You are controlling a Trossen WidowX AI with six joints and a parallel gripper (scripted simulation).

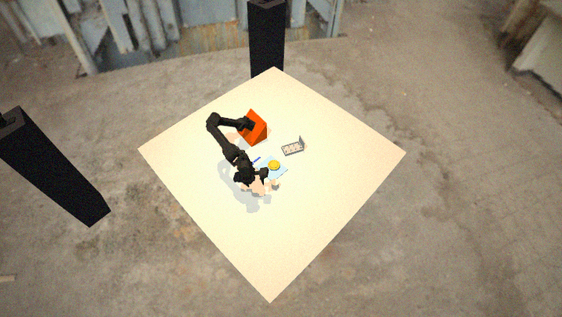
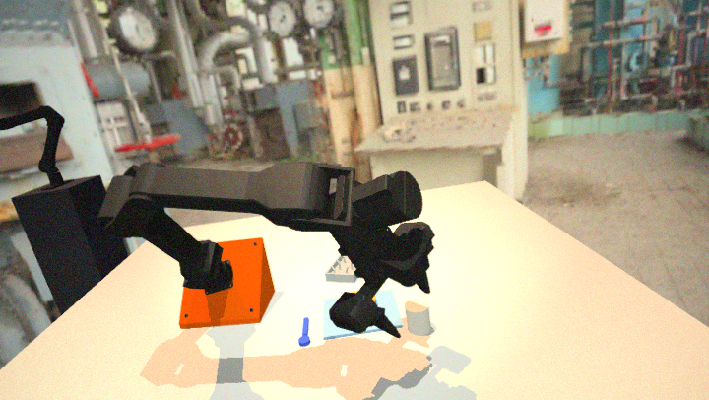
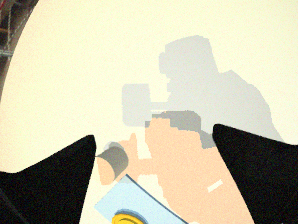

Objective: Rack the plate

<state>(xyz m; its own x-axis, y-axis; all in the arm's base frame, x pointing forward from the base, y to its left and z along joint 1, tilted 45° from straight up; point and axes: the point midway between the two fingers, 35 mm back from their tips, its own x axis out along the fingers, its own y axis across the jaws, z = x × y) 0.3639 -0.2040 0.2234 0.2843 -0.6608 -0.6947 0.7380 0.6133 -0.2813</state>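
Right now the yellow plate is 80 mm behind my gripper tip, 210 mm to the left of it and 100 mm below it. Round my gripper tip: cup (30 mm ahead, 120 mm to the left, 90 mm below); then light blue mat (80 mm behind, 190 mm to the left, 110 mm below); then small blue piece (190 mm behind, 150 mm to the left, 110 mm below).
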